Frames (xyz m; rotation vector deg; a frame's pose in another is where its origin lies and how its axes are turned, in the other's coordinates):
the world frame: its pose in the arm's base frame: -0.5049 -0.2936 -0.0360 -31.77 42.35 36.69
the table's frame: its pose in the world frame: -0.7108 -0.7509 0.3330 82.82 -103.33 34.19
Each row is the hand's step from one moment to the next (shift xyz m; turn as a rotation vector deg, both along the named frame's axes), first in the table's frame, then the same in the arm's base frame.
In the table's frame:
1: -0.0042 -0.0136 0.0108 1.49 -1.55 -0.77
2: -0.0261 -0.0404 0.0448 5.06 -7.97 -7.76
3: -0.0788 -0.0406 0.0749 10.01 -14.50 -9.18
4: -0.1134 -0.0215 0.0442 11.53 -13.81 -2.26
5: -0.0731 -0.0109 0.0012 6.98 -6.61 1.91
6: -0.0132 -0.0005 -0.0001 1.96 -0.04 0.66
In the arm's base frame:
1: 0.0075 -0.0099 -0.0129 2.06 0.99 -0.06
2: 0.0138 -0.0428 -0.0480 8.33 8.70 -2.07
3: -0.0207 -0.0759 -0.0853 16.24 10.96 -3.30
4: -0.0618 -0.0491 -0.0951 17.56 4.12 -1.87
5: -0.0447 -0.0048 -0.0587 9.76 -0.92 0.07
6: -0.0091 -0.0007 -0.0095 1.50 -0.53 1.32

